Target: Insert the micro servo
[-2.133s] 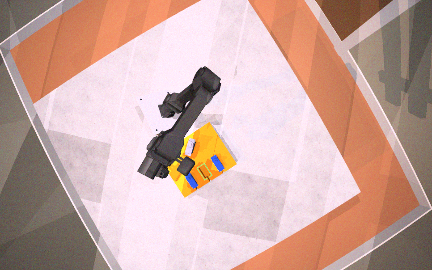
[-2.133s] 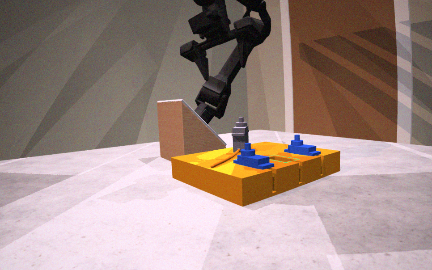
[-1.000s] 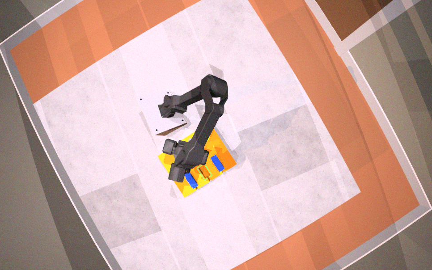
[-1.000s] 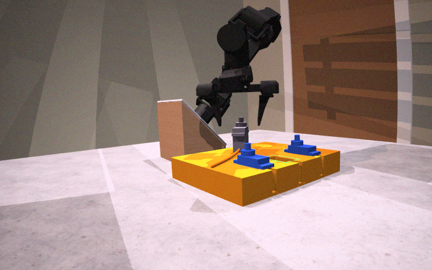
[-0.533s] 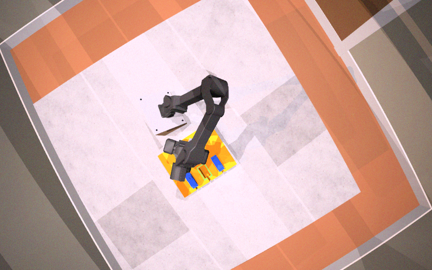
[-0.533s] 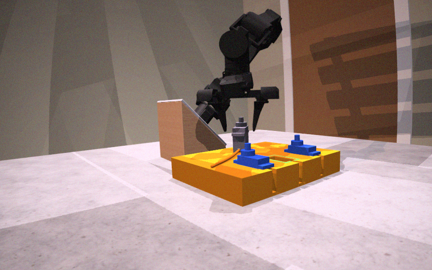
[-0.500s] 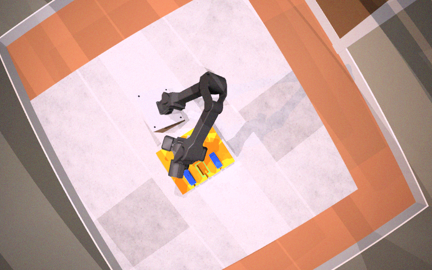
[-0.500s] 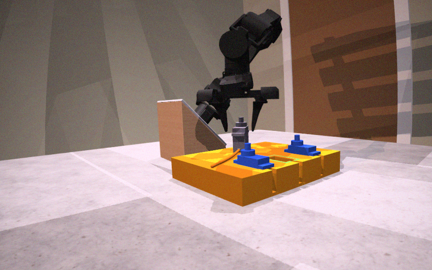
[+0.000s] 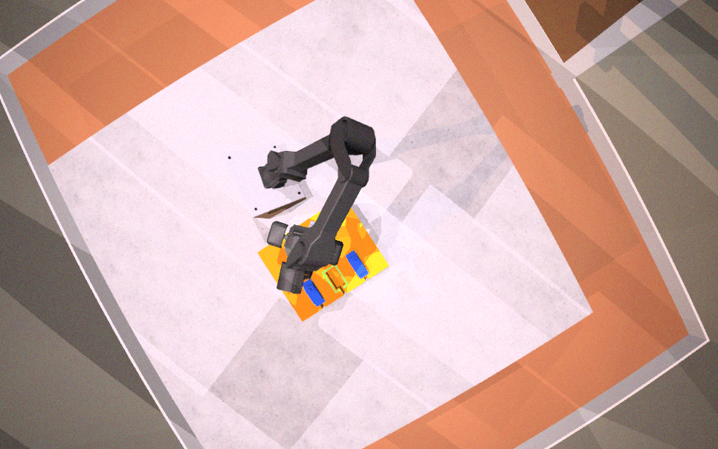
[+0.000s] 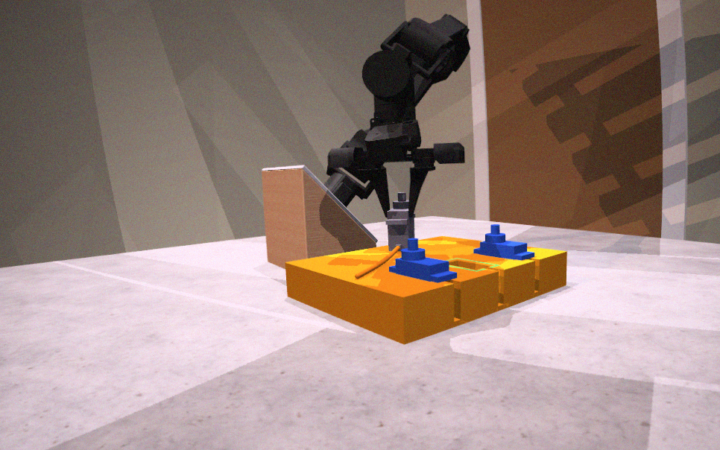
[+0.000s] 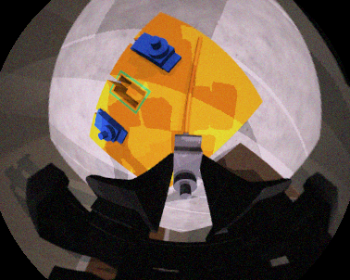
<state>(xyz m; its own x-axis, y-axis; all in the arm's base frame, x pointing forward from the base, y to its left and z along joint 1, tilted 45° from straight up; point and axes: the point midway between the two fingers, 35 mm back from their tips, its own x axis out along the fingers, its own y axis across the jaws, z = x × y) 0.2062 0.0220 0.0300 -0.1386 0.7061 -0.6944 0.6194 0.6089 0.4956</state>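
The orange-yellow deck is 2 cm ahead of my gripper tip and 7 cm below it.
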